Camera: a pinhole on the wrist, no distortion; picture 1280 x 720 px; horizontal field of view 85.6 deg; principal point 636.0 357.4 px. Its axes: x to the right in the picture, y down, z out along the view. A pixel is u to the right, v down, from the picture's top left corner.
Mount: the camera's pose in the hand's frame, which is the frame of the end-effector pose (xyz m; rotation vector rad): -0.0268 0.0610 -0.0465 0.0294 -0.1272 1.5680
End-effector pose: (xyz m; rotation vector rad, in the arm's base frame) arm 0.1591 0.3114 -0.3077 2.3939 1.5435 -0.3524
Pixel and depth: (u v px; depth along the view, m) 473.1 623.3 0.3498
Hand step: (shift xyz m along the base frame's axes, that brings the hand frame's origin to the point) -0.1402 -0.2335 -0.2076
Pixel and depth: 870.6 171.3 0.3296
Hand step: 0.1268 -0.1254 -0.2788
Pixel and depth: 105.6 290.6 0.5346
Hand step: -0.3944 -0.0058 -0.4523
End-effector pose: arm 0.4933 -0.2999 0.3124 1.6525 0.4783 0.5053
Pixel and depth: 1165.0 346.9 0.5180
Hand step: 0.2608 -0.4938 0.3346
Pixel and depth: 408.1 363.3 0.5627
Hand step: 0.2264 -0.4125 -0.2426
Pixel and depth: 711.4 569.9 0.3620
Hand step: 0.0496 -0.3512 0.0167
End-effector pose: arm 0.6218 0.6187 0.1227 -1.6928 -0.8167 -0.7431
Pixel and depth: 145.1 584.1 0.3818
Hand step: -0.2779 0.3106 -0.0796
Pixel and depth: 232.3 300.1 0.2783
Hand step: -0.1000 0.2307 0.0009
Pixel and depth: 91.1 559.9 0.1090
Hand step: -0.0621 0.0465 -0.0459
